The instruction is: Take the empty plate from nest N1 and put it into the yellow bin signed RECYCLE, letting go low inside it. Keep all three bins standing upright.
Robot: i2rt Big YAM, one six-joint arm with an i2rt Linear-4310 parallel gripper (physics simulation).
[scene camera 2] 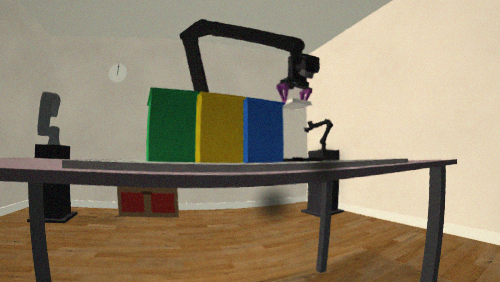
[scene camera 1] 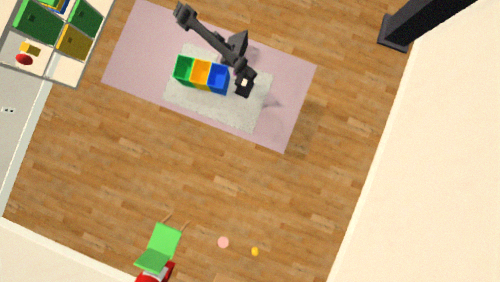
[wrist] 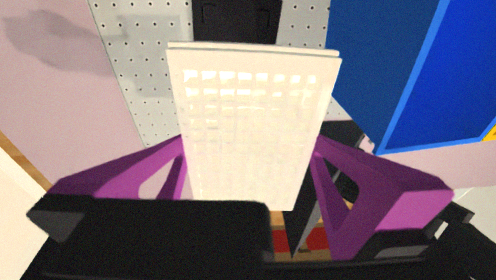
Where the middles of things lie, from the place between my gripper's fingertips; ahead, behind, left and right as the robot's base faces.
My gripper is now 10 mm below the white plate (wrist: 249,114). The rest, counted from my hand: green bin (scene camera 2: 171,127) 460 mm to the right, 120 mm below, 60 mm ahead; yellow bin (scene camera 2: 219,117) 330 mm to the right, 120 mm below, 50 mm ahead; blue bin (scene camera 2: 262,119) 190 mm to the right, 120 mm below, 40 mm ahead.
